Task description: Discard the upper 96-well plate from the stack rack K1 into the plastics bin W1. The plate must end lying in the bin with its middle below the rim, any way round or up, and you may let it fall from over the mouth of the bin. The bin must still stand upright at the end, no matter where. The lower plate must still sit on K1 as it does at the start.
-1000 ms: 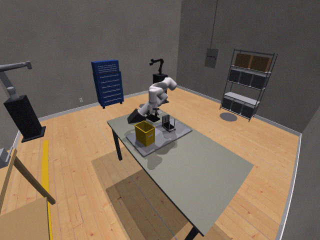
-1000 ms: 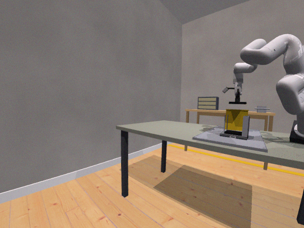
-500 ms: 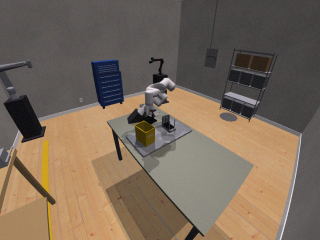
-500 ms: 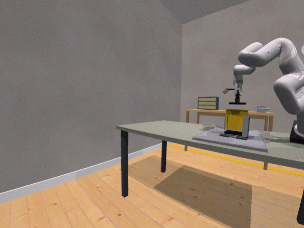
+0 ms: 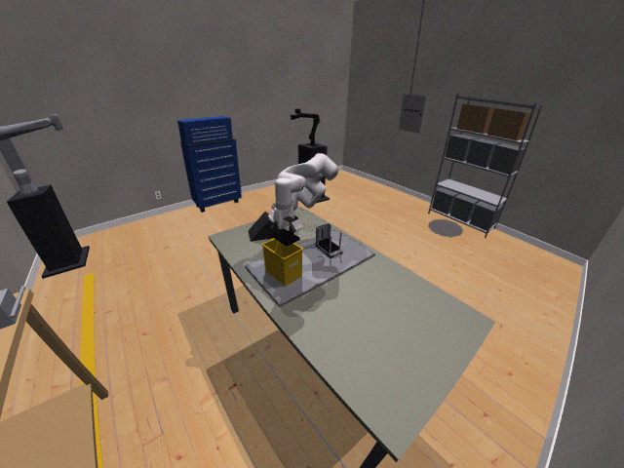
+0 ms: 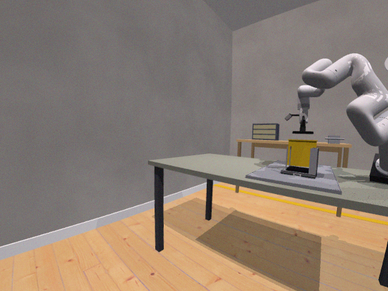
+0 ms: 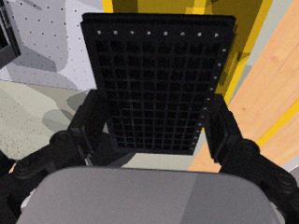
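The yellow plastics bin W1 lies 15 cm below my hand and 2 cm to the right of it.
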